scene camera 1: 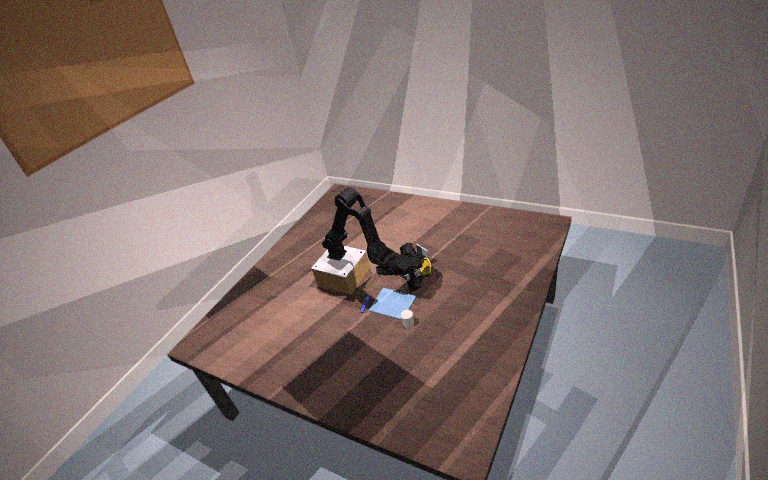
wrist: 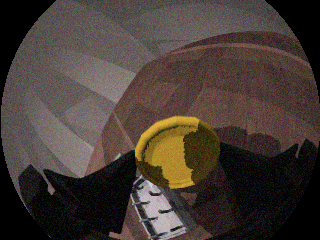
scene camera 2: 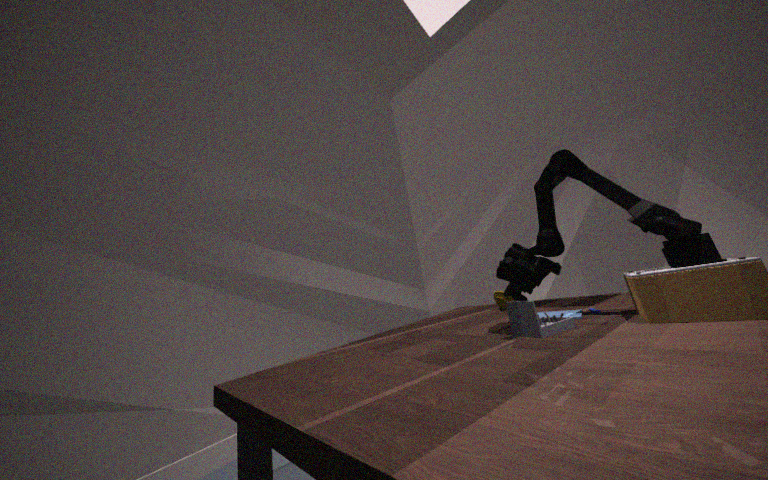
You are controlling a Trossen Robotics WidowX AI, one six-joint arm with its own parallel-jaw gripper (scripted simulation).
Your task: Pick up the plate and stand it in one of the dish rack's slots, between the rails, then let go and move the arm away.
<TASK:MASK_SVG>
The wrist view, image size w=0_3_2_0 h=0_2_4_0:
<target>gripper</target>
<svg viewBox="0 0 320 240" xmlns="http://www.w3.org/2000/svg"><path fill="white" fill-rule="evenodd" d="M135 149L113 160L113 163L105 165L99 171L80 179L44 168L44 176L55 188L52 195L48 192L48 184L44 177L32 167L32 164L27 165L28 168L25 168L17 179L23 196L21 199L24 200L36 223L51 236L52 240L119 240L109 237L109 232L120 235L123 229L125 212L137 173ZM317 145L305 139L297 157L295 153L299 143L292 145L280 155L269 157L220 143L219 161L231 184L241 216L244 219L256 209L259 213L239 227L205 240L271 239L291 216L307 188L316 163Z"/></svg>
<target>yellow plate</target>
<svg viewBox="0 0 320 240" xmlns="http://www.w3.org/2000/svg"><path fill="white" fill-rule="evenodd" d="M195 116L167 117L167 119L153 123L152 127L141 135L139 143L137 143L135 148L136 167L139 169L141 176L151 181L151 184L163 188L188 188L200 183L201 180L205 179L215 169L221 155L219 137L217 137L217 133L213 131L211 125L204 123L203 120L197 119Z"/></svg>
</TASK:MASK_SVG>
